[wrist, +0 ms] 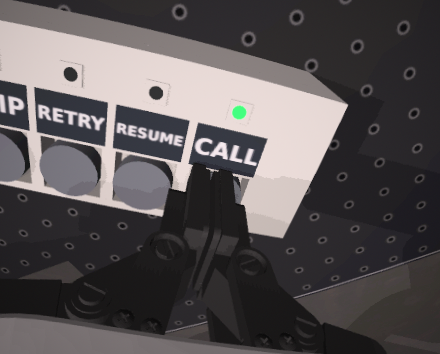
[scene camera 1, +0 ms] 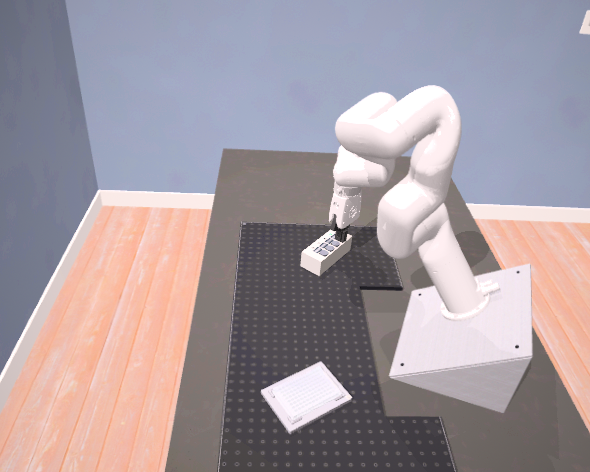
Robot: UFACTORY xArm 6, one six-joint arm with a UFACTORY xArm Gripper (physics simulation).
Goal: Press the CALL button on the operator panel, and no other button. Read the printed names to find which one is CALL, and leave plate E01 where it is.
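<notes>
My gripper in sight, in the wrist view too. White plate, white operator panel: both seen.
</notes>
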